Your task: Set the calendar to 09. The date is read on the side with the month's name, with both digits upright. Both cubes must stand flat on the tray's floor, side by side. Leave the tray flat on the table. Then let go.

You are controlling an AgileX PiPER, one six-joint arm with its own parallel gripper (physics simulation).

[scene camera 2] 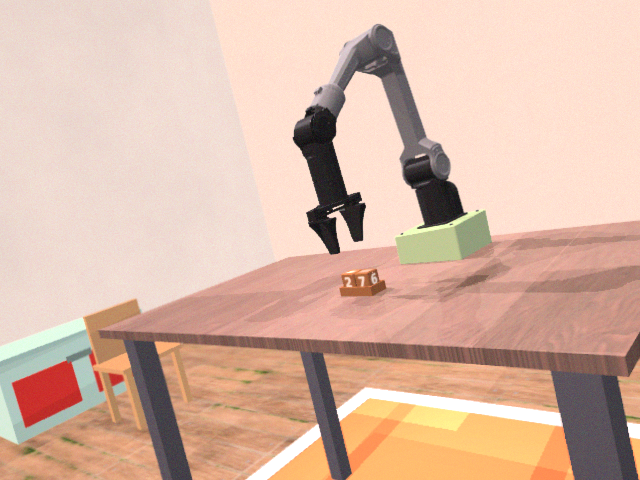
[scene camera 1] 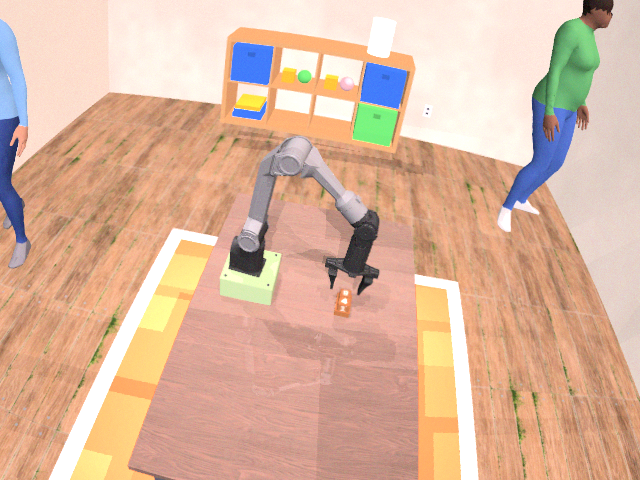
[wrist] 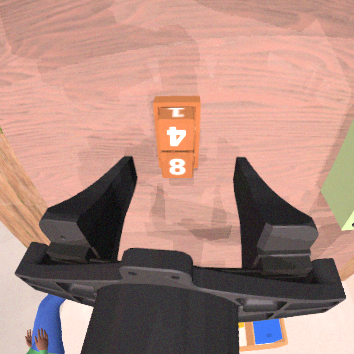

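Note:
The brown tray (scene camera 1: 341, 313) (scene camera 2: 355, 291) (wrist: 176, 101) lies flat on the table, with both cubes side by side in it. One cube (scene camera 1: 343, 301) (scene camera 2: 348, 281) (wrist: 176, 136) shows 4 on top, 1 on its end and 2 on the side facing scene camera 2. The other cube (scene camera 1: 345, 292) (scene camera 2: 367, 279) (wrist: 177, 166) shows 8 on top, 7 on that same side and 6 on its end. I cannot read the month's name in any view. My gripper (scene camera 1: 345, 290) (scene camera 2: 346, 246) (wrist: 183, 167) is open and empty above the tray, its fingers spread wider than the cubes.
The arm's pale green base block (scene camera 1: 247, 284) (scene camera 2: 439, 245) (wrist: 345, 185) stands on the wooden table (scene camera 1: 289, 413) (scene camera 2: 232, 315), to the left of the tray in scene camera 1. A shelf (scene camera 1: 320, 41) and two people (scene camera 1: 10, 98) (scene camera 1: 566, 77) are beyond the table.

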